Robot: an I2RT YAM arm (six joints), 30 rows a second.
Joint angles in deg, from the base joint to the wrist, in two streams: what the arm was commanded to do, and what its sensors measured. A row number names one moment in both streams.
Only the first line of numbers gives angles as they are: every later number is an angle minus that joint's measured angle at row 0.
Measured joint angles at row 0:
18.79 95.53 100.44 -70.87 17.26 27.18
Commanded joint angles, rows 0 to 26:
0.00 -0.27 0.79 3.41 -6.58 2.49
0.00 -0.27 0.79 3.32 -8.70 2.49
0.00 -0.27 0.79 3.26 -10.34 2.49
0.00 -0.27 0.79 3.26 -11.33 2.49
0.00 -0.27 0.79 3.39 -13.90 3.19
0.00 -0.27 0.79 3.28 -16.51 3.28
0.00 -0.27 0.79 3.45 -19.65 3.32
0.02 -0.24 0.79 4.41 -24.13 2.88
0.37 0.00 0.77 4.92 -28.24 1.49
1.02 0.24 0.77 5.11 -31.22 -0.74
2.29 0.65 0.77 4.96 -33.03 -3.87
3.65 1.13 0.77 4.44 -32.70 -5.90
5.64 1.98 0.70 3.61 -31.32 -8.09
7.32 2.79 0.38 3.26 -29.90 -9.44
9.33 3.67 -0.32 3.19 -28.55 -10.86
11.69 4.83 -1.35 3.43 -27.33 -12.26
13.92 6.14 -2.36 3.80 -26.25 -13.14
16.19 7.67 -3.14 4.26 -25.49 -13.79
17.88 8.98 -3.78 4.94 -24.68 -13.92
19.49 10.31 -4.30 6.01 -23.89 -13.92
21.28 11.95 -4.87 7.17 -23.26 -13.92
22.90 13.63 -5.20 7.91 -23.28 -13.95
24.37 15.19 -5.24 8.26 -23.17 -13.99
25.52 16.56 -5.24 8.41 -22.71 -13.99
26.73 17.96 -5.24 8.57 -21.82 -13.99
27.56 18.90 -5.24 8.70 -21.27 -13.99
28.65 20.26 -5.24 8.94 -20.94 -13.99
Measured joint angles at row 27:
26.57 18.36 -5.09 8.41 -23.63 -12.79
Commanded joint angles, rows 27 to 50:
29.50 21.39 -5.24 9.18 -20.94 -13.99
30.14 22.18 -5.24 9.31 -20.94 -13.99
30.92 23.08 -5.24 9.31 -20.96 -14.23
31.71 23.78 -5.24 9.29 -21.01 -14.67
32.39 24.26 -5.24 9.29 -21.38 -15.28
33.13 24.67 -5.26 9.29 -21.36 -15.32
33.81 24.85 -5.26 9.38 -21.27 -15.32
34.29 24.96 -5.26 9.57 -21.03 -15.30
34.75 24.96 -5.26 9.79 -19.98 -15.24
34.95 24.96 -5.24 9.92 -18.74 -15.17
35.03 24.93 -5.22 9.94 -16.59 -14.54
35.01 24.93 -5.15 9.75 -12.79 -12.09
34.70 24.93 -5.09 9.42 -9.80 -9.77
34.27 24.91 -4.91 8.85 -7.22 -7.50
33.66 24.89 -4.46 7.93 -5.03 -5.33
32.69 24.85 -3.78 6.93 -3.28 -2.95
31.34 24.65 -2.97 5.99 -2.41 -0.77
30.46 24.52 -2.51 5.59 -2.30 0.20
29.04 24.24 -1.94 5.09 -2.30 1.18
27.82 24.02 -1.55 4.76 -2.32 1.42
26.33 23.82 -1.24 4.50 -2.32 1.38
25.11 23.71 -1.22 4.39 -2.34 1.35
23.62 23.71 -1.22 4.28 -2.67 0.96
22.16 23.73 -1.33 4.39 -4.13 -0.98
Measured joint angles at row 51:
25.52 25.02 -2.90 4.48 -5.21 -1.73
